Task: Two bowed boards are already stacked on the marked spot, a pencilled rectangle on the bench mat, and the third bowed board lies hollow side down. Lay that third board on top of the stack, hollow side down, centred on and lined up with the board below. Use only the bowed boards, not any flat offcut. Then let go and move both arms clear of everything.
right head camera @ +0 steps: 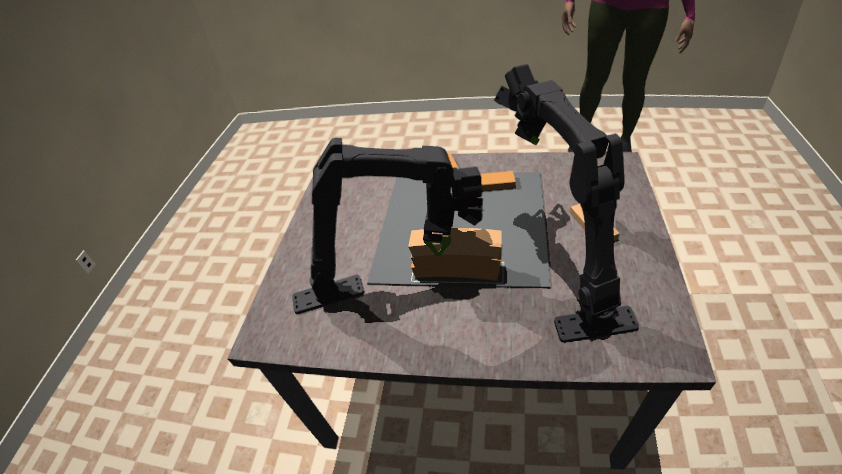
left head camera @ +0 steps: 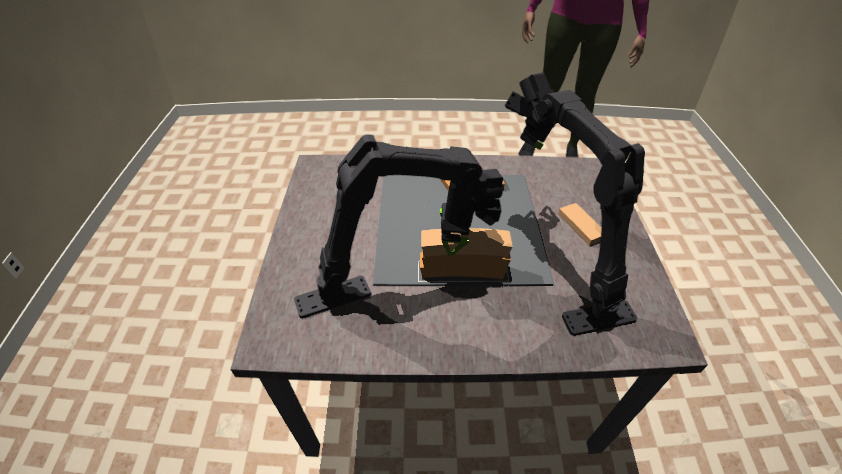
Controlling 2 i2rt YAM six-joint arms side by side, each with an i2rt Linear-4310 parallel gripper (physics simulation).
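Frame: origin at the left arm's base, x ahead, y left, z up, level; centimetres.
Where they show: left gripper, fingertip midpoint: (right head camera: 439, 244) (left head camera: 450, 244); right gripper, fingertip midpoint: (right head camera: 542, 121); left arm's base, link origin: (right head camera: 327, 295) (left head camera: 332, 297); right arm's base, link origin: (right head camera: 596, 324) (left head camera: 599, 318).
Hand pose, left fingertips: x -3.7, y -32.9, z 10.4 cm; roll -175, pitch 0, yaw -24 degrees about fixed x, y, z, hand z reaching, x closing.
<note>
Each offset is from my left fingertips to the top centre of the thing. "spot": to the spot under its first point. Level surfaces: height alone.
The third bowed board {spot: dx +2.1, dy +4.0, dz +2.7 cm} (left head camera: 433, 236) (right head camera: 419, 238) lies hollow side down on top of the two stacked bowed boards {dx -2.2, dy -3.0, dz -4.5 cm} (left head camera: 465, 269) (right head camera: 456, 270). Its ends look roughly in line with theirs. White lines of the marked rectangle {spot: dx +0.0, dy +8.3, dz -7.5 cm} (left head camera: 418, 272) show at the stack's left foot. My left gripper (left head camera: 455, 246) (right head camera: 437, 246) is open, its fingers around the top board's long sides a little left of its middle; the far finger is mostly hidden. My right gripper (left head camera: 533, 146) (right head camera: 533, 140) is open and empty, raised high beyond the back right of the stack.
A flat offcut {dx -1.2, dy -47.4, dz -7.9 cm} (left head camera: 580, 223) (right head camera: 580, 216) lies on the table right of the grey mat {dz -9.8 cm} (left head camera: 406, 223) (right head camera: 394, 247). Another wooden piece {dx +28.8, dy -28.2, dz -7.2 cm} (right head camera: 497, 180) lies at the mat's back, partly hidden by my left arm. A person stands behind the table.
</note>
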